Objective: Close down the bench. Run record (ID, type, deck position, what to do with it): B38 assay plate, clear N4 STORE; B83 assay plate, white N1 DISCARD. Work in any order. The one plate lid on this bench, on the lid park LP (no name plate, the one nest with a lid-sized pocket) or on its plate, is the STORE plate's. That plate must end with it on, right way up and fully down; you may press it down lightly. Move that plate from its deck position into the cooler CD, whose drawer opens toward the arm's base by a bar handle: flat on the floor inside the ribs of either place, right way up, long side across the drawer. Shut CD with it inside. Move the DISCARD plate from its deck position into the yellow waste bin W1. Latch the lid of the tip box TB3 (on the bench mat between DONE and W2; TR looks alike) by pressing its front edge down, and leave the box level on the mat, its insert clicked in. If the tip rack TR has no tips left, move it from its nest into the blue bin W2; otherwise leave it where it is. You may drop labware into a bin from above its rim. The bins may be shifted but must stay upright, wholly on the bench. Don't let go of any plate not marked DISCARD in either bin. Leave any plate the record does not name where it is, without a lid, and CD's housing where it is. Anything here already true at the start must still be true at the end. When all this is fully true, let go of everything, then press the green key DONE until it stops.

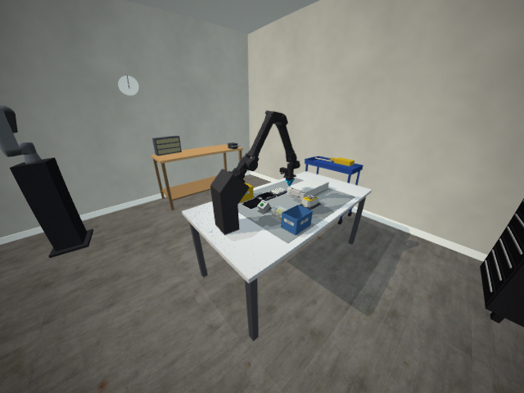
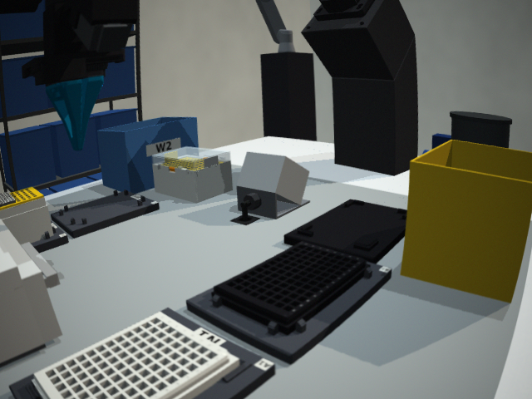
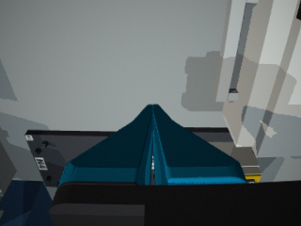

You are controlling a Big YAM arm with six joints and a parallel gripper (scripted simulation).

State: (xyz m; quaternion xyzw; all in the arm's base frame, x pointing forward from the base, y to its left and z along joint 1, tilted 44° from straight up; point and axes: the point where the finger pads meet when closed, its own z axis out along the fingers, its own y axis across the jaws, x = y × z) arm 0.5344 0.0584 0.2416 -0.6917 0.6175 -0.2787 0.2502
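Right now my hand is 50 mm short of the white plate, 200 mm to the right of it and 130 mm above it. From my hand the other things lie so: tip rack TR (90 mm ahead, 180 mm to the right, 100 mm below); then clear plate lid (170 mm ahead, 20 mm to the left, 120 mm below); then clear plate (170 mm ahead, 20 mm to the left, 130 mm below).
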